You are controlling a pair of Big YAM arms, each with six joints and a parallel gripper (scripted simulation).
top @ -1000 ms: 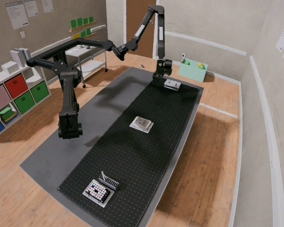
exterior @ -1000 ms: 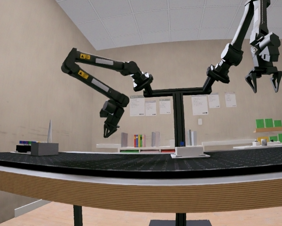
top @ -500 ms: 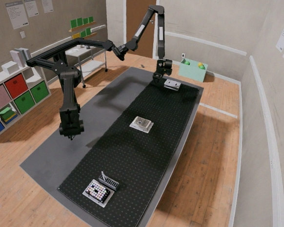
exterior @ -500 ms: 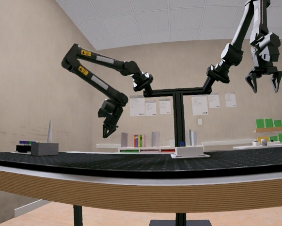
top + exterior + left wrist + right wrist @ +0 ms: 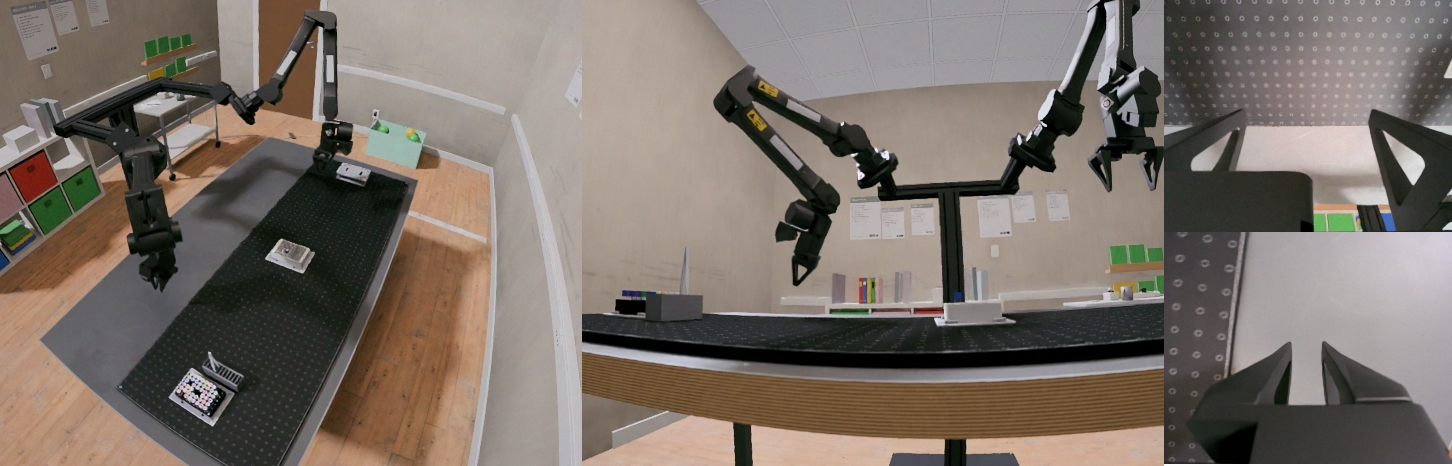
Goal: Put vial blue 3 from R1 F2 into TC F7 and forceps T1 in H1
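The grey holder H1 is 360 mm ahead of my right hand, 80 mm below it and 70 mm to the right of it.
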